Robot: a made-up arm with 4 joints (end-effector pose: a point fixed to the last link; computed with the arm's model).
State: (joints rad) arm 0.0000 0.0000 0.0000 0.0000
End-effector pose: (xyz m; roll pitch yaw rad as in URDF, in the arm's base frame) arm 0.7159 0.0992 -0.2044 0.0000 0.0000 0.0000
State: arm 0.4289 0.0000 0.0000 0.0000
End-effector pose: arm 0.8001 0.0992 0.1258 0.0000 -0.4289 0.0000
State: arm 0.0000 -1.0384 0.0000 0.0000
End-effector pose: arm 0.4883 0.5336 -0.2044 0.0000 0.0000 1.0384
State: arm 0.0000 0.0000 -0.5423 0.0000
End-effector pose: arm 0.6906 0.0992 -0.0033 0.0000 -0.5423 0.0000
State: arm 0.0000 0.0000 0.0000 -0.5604
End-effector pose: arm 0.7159 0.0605 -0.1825 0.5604 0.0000 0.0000
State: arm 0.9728 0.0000 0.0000 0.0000
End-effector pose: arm 0.6992 0.0992 0.5439 0.0000 -0.9728 0.0000
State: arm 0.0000 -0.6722 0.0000 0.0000
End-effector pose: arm 0.6197 0.4106 -0.2044 0.0000 0.0000 0.6722
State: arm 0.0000 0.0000 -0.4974 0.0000
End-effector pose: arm 0.6968 0.0992 -0.0191 0.0000 -0.4974 0.0000
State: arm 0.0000 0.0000 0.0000 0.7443
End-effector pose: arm 0.7159 0.1222 -0.2582 -0.7443 0.0000 0.0000
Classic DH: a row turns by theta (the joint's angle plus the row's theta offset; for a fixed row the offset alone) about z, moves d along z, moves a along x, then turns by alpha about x. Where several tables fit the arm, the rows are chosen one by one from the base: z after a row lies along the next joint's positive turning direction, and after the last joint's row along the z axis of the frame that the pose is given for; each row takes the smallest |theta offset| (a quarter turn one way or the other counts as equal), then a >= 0, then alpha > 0; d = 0 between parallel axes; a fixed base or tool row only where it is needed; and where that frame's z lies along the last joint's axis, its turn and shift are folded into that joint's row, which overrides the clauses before.
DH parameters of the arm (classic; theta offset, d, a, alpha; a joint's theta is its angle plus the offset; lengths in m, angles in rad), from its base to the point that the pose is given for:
base (fixed): 0 0.154 0 1.5708
joint 1: 0 -0.1173 0.2221 1.5708
joint 2: 0 0.3034 0.1194 1.5708
joint 3: 1.5708 -0.0755 0.1113 -1.5708
joint 4: -1.5708 -0.3744 0.0574 1.5708
tool (fixed): -1.5708 0.0563 0 0

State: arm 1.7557 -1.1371 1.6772 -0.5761
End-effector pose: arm 0.6066 0.1356 0.5671 -0.5452 -0.1394 -0.0975
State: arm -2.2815 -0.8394 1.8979 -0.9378
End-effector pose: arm -0.6646 0.0362 0.3749 2.9547 -0.8954 -2.7491
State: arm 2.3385 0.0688 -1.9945 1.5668
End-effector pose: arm -0.3129 0.0902 0.3239 1.4415 1.1895 3.0656
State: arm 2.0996 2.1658 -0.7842 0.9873
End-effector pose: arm 0.1330 -0.2778 0.1836 0.6050 0.7739 -2.1806
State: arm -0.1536 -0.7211 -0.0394 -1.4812
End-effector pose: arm 0.6180 0.3494 -0.2834 1.5827 0.0760 0.7230
